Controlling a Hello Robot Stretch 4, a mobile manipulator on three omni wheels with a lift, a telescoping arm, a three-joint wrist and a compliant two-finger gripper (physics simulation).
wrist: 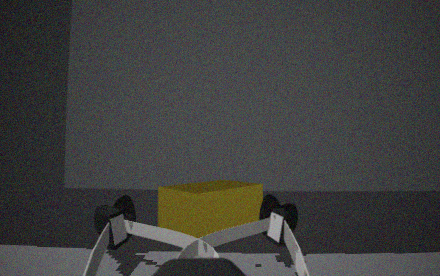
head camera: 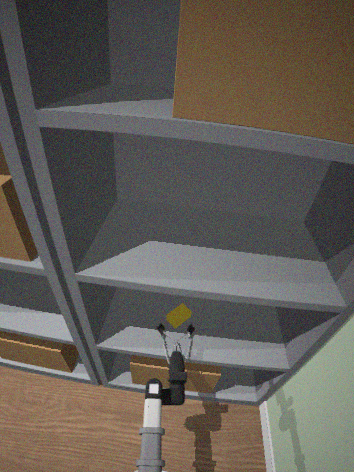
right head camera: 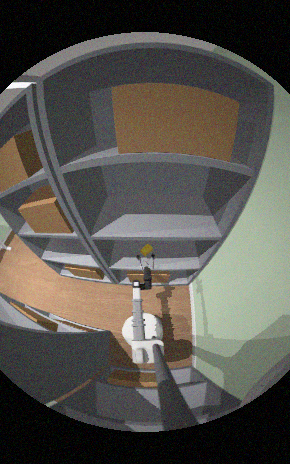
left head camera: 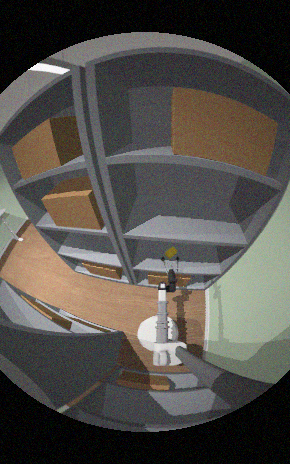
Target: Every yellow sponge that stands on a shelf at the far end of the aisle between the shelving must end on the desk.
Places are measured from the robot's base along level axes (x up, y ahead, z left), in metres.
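Pixels of known places: gripper, fingertip midpoint: (wrist: 198, 212) (head camera: 175, 324) (right head camera: 144, 253) (left head camera: 169, 256).
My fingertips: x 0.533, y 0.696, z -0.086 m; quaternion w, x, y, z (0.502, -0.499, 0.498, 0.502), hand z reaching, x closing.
Behind a point stands the place of what it marks.
A yellow sponge (head camera: 178, 315) @[x 0.551, y 0.731, z -0.096 m] (left head camera: 171, 252) @[x 0.551, y 0.726, z -0.104 m] (right head camera: 146, 249) @[x 0.551, y 0.729, z -0.104 m] (wrist: 210, 212) @[x 0.531, y 0.700, z -0.097 m] stands on the low shelf (head camera: 255, 351) @[x 0.505, y 0.582, z -0.442 m] (wrist: 360, 265) @[x 0.506, y 0.635, z -0.204 m] of the right-hand bay. In the wrist view its top and a broad front side show, and the gripper's fingers hide its lower part. My gripper (head camera: 176, 329) @[x 0.533, y 0.696, z -0.086 m] (left head camera: 170, 259) @[x 0.533, y 0.696, z -0.086 m] (right head camera: 146, 256) @[x 0.533, y 0.696, z -0.086 m] (wrist: 198, 212) @[x 0.533, y 0.696, z -0.086 m] is open, with its fingertips spread to both sides of the sponge's near side. The sponge lies mostly beyond the fingertips, and I see no grip on it. The right fingertip is close to its right edge in the wrist view. The desk does not show.
A large cardboard box (head camera: 265, 70) @[x 1.516, y 0.565, z -0.155 m] (left head camera: 222, 130) @[x 1.547, y 0.562, z -0.185 m] (right head camera: 175, 120) @[x 1.545, y 0.559, z -0.210 m] stands on an upper shelf. Another box (head camera: 145, 372) @[x 0.240, y 0.587, z 0.046 m] is below the sponge's shelf. A shelf board (head camera: 215, 292) @[x 0.963, y 0.546, z -0.166 m] runs above the sponge. A green wall (head camera: 320, 385) @[x 0.617, y 0.390, z -0.617 m] is at the right, and more shelving (left head camera: 60, 357) @[x 1.067, y -0.117, z 0.394 m] is behind.
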